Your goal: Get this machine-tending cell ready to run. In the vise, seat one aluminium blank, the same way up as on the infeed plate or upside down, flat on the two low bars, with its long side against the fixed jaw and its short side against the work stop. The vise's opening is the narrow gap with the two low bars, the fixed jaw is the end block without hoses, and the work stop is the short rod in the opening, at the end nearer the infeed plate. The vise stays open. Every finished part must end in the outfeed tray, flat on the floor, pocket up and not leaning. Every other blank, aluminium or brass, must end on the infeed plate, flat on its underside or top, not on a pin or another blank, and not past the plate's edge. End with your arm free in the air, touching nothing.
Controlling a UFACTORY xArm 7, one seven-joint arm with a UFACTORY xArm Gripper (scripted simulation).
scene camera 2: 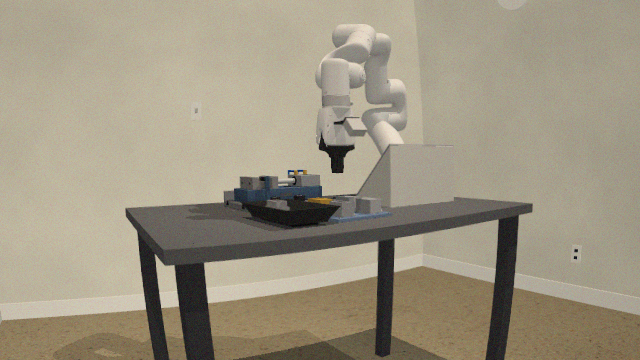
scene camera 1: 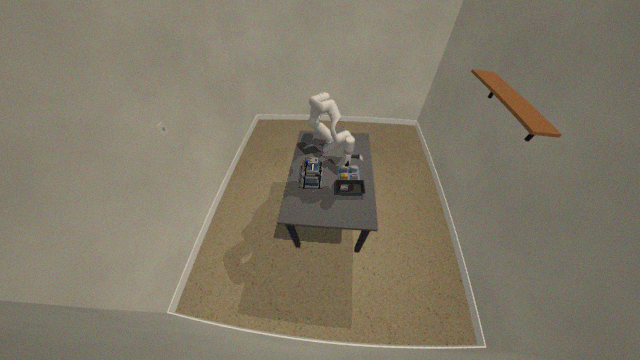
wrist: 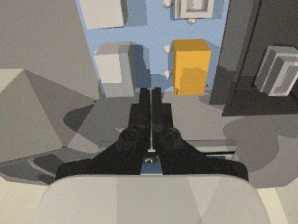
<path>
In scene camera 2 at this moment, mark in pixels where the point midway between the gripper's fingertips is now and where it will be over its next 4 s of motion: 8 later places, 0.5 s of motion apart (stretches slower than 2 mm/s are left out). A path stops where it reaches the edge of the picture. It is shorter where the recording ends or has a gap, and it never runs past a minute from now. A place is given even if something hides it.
My gripper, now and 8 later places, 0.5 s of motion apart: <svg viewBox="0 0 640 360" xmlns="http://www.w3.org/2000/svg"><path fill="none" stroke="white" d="M337 172L337 169L337 156L337 147L324 144L289 145L281 148L281 154L281 165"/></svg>
</path>
